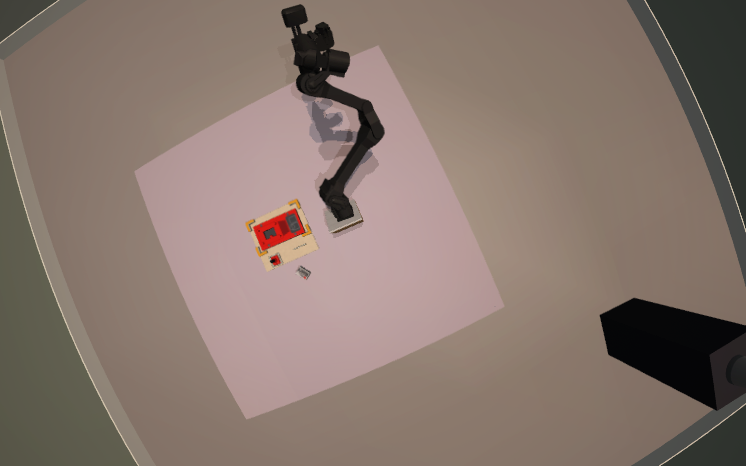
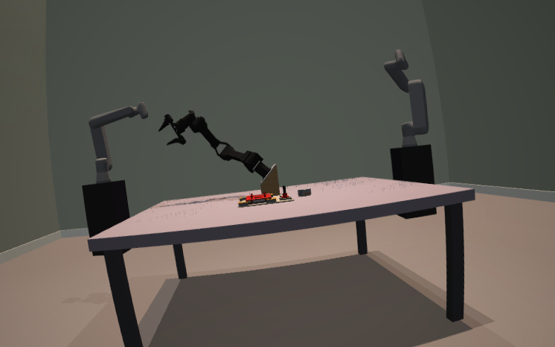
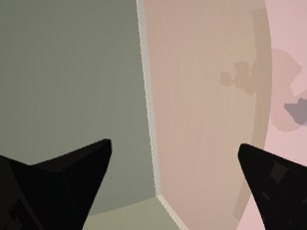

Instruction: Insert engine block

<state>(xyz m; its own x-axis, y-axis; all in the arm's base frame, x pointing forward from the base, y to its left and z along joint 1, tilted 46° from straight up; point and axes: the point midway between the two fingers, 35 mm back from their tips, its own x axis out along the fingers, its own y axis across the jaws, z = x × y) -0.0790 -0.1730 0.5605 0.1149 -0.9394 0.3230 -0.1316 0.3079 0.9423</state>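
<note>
Now: the engine block 310 mm ahead of my gripper tip, 710 mm to the left of it and 360 mm below it. Also, from my gripper tip: base plate (360 mm ahead, 520 mm to the left, 360 mm below).
</note>
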